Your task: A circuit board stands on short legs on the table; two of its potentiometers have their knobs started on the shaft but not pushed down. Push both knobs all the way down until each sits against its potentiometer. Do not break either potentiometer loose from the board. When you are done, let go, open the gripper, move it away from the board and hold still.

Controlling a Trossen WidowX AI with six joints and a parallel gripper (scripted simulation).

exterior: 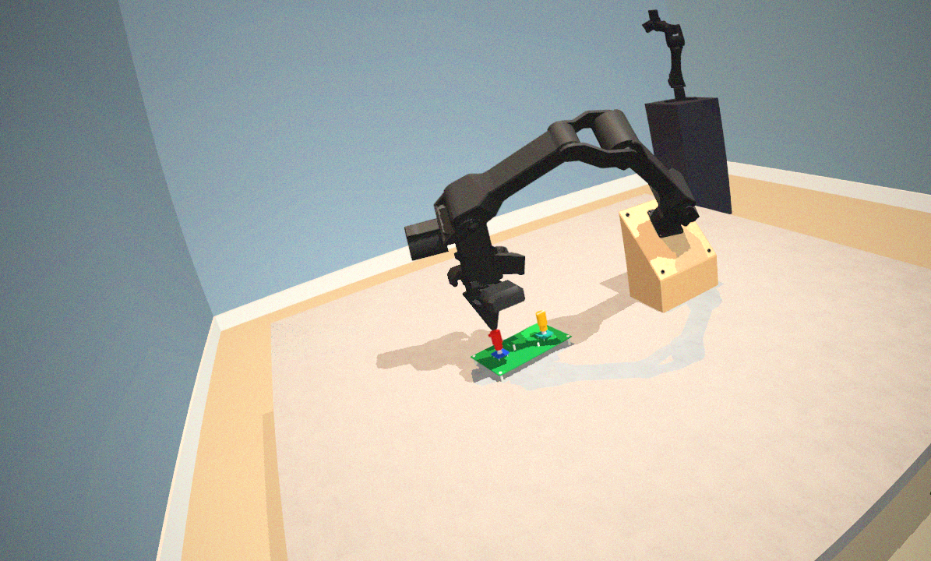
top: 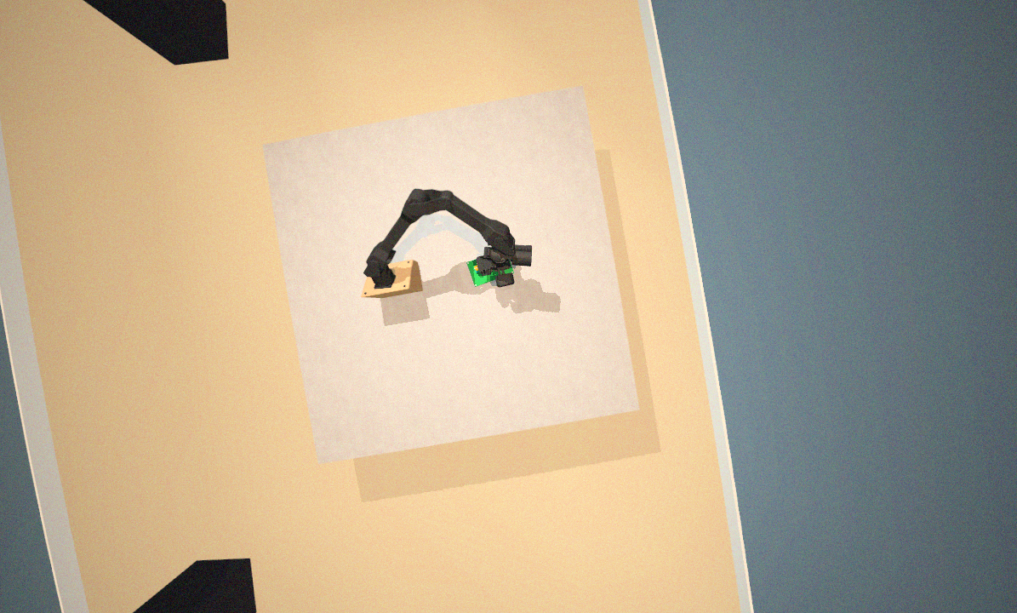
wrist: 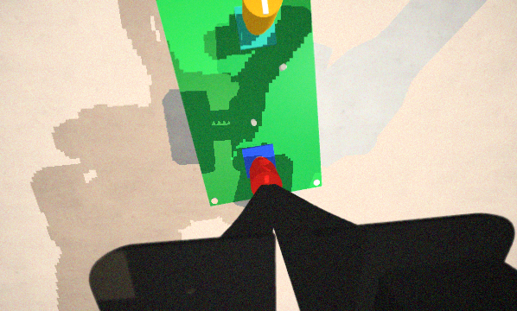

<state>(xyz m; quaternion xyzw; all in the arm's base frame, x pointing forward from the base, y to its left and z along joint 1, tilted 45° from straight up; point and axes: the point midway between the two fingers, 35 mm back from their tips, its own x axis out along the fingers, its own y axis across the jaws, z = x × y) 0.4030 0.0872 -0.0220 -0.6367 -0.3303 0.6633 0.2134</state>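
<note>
My gripper tip is now 20 mm above the red knob. The rest, counted from my gripper tip: orange knob 90 mm behind, 10 mm to the right, 20 mm below.
</note>
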